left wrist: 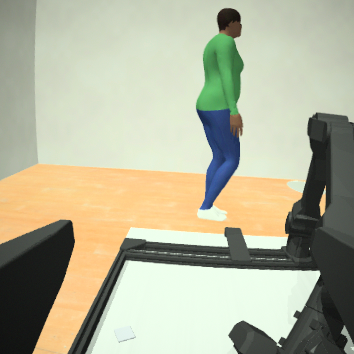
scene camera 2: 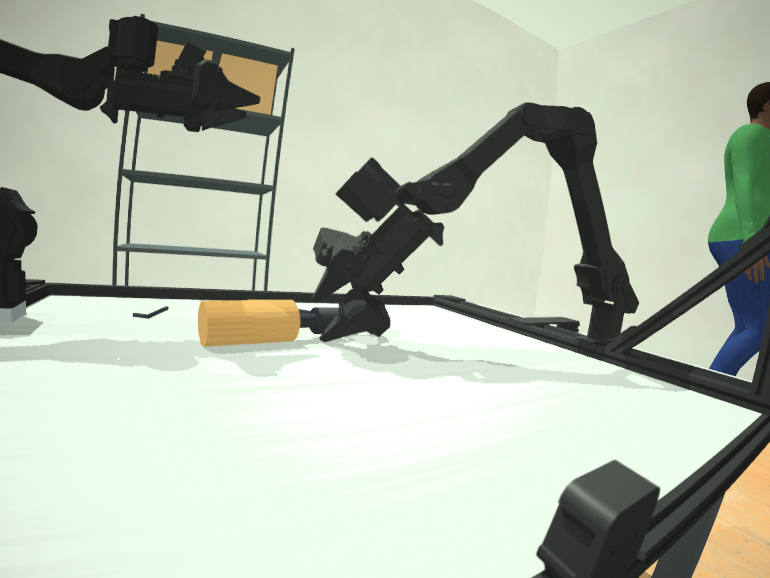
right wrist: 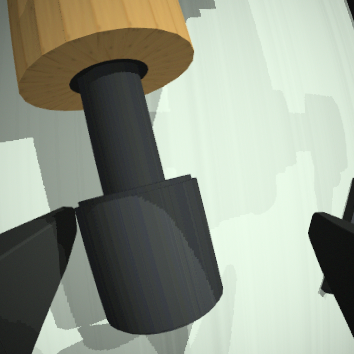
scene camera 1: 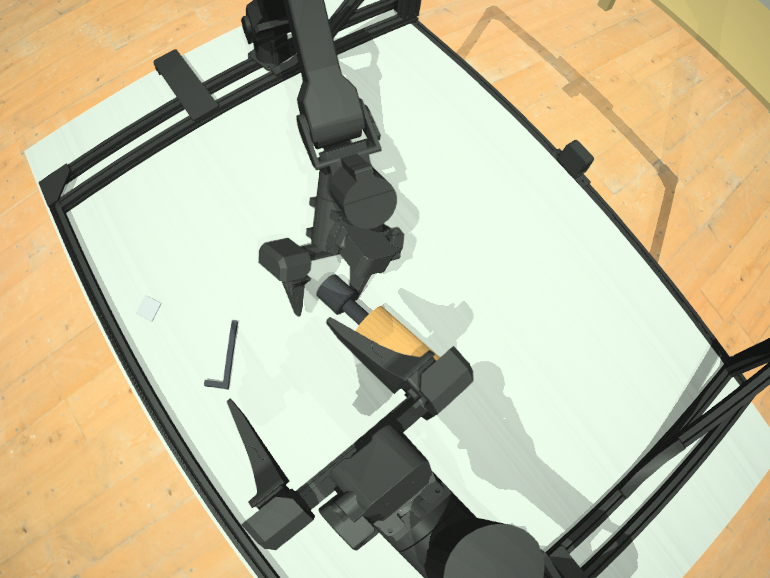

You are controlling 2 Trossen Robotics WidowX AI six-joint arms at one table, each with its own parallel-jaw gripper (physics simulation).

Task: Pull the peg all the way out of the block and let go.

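Frame: origin at the left arm's base, x ahead, y left, z up, level; millimetres.
Seen in the pictures: left gripper, fingertip midpoint: (left wrist: 197, 237) (scene camera 2: 252, 108) (scene camera 1: 278, 360); right gripper, fingertip midpoint: (scene camera 2: 317, 319) (right wrist: 196, 222) (scene camera 1: 326, 307); right arm's base at its link origin: (left wrist: 295, 252) (scene camera 2: 602, 342) (scene camera 1: 271, 54).
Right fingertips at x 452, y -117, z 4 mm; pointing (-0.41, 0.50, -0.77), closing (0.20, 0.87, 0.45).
Observation:
Pixels of each thing's top centre, then the offset from my right fingertips to it. "pt": a spot on its surface instead.
- wooden cylinder at its top centre: (scene camera 1: 404, 347) (scene camera 2: 249, 300) 112 mm back, 32 mm right, 33 mm up
- black peg at its top centre: (right wrist: 140, 95) (scene camera 1: 359, 310) (scene camera 2: 300, 307) 38 mm back, 24 mm right, 23 mm up
- small pale square at a spot on its surface: (scene camera 1: 148, 308) (left wrist: 123, 333) pt 171 mm ahead, 196 mm left, 20 mm down
The block, a wooden cylinder (scene camera 1: 398, 332) (scene camera 2: 248, 322) (right wrist: 100, 30), lies on its side on the white table. The black peg (scene camera 1: 336, 293) (scene camera 2: 323, 319) (right wrist: 150, 255) has its thin shaft in the block's end and its thick head outside. My right gripper (scene camera 1: 328, 303) (scene camera 2: 318, 318) (right wrist: 196, 222) is open, its fingers on either side of the peg's head; in the right wrist view the left-hand finger is close beside the head, the other well apart. My left gripper (scene camera 1: 279, 360) (scene camera 2: 251, 107) (left wrist: 197, 237) is open and empty, high above the table, one finger covering part of the block in scene camera 1.
A black L-shaped piece (scene camera 1: 230, 357) (scene camera 2: 151, 312) and a small pale square (scene camera 1: 148, 308) (left wrist: 124, 333) lie on the table. A black frame (scene camera 1: 124, 360) (scene camera 2: 186, 291) borders the table. A shelf rack (scene camera 2: 199, 182) and a person (scene camera 2: 743, 186) (left wrist: 220, 75) stand beyond it.

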